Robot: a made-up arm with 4 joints.
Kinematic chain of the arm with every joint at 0, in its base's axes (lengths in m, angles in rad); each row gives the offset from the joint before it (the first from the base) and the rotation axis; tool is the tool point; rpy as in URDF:
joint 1: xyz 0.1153 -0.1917 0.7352 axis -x
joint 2: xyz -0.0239 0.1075 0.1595 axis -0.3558 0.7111 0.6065
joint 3: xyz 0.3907 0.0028 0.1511 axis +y
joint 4: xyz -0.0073 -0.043 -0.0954 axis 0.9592 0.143 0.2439
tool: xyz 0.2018 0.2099 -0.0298 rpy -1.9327 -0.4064 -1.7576
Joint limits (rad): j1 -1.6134..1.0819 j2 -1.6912..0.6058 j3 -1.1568..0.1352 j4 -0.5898..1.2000
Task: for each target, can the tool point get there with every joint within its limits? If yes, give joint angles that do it. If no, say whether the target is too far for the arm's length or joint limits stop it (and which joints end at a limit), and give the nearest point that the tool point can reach.
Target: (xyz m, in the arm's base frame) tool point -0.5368 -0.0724 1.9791
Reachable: no: too far | nearest point -0.1239 -0.1199 1.4841 | short by 0.646 m
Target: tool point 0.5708 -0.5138 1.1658
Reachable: yes | joints -1.1039 -0.1165 -0.8700 0.6802
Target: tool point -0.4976 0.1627 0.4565
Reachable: no: joint limits stop it (at a limit: joint 1, joint 2, joint 3, joint 4) | nearest point -0.1636 0.2210 1.0910 | short by 0.719 m
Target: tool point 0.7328 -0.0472 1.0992
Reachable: yes | joints -0.1806 -0.1196 -0.4971 -0.1810
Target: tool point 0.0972 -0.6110 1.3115
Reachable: yes | joints -0.3819 -1.3275 -0.9758 0.5565
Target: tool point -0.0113 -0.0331 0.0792
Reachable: no: joint limits stop it (at a limit: joint 1, joint 2, joint 3) | nearest point 0.5051 -0.0709 0.2992 | short by 0.563 m
